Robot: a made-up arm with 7 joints.
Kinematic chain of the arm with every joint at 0, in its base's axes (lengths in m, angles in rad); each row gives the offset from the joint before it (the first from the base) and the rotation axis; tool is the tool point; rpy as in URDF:
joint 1: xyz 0 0 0.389 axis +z
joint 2: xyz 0 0 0 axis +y
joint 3: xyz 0 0 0.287 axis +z
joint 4: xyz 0.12 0 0 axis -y
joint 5: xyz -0.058 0 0.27 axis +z
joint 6: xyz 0 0 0 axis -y
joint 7: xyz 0.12 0 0 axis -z
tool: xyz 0 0 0 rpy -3.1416 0 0
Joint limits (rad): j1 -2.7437..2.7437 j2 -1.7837..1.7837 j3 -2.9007..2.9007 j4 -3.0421..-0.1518 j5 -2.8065..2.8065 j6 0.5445..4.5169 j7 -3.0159..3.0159
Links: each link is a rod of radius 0.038 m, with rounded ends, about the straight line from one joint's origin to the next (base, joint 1, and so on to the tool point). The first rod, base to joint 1, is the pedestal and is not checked.
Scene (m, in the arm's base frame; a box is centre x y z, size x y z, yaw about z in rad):
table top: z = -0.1
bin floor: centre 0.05 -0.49 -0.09 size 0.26 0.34 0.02 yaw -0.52
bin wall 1: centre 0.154 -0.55 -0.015 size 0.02 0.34 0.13 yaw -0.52
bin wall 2: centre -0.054 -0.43 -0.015 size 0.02 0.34 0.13 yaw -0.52
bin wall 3: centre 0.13 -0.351 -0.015 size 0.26 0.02 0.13 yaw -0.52
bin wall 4: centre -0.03 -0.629 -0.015 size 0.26 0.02 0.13 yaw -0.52
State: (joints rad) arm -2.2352 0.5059 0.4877 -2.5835 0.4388 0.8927 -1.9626
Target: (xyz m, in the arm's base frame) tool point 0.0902 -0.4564 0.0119
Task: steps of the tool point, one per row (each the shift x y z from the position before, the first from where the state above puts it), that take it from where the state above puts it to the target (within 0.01 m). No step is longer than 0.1 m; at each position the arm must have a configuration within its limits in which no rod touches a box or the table.
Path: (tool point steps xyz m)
1: 0.0166 -0.0675 -0.0505
2: 0.0222 -0.0557 -0.0561
3: 0.0239 -0.0405 -0.0607
4: 0.0219 -0.0231 -0.0636

